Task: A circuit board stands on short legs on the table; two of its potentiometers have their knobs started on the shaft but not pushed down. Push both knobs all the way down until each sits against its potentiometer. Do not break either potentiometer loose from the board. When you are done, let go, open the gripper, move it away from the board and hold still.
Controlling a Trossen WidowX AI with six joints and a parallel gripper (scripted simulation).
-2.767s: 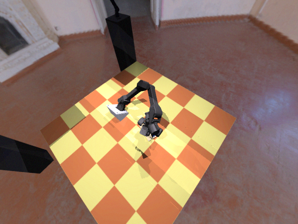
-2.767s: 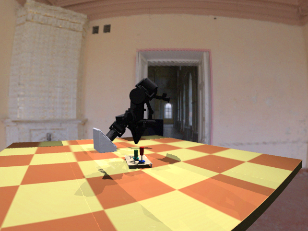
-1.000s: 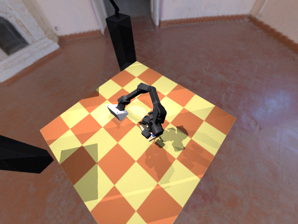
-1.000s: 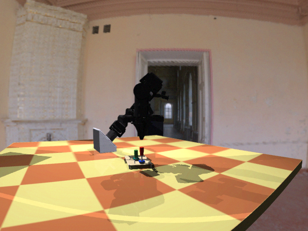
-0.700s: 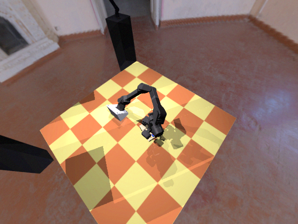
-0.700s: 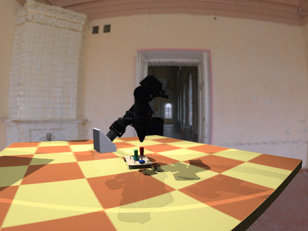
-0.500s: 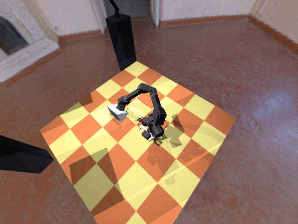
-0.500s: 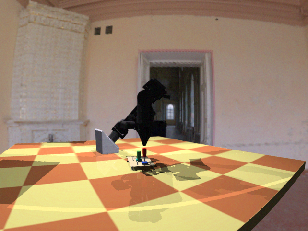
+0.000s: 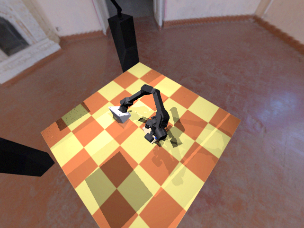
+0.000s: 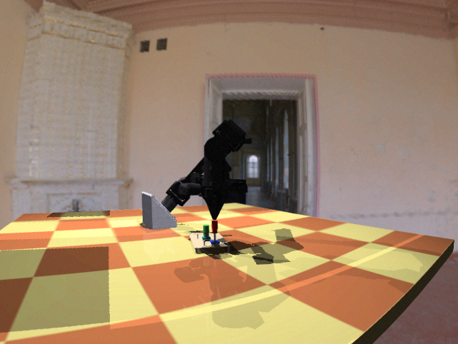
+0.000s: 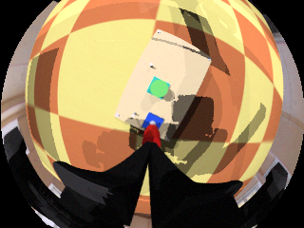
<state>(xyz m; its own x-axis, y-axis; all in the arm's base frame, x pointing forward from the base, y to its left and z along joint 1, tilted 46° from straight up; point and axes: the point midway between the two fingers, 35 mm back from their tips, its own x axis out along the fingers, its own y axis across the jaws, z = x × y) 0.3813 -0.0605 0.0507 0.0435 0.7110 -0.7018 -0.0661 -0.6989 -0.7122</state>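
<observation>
Right now the red knob is 20 mm below my gripper tip. Also, from my gripper tip: green knob: 50 mm behind, 40 mm below.
</observation>
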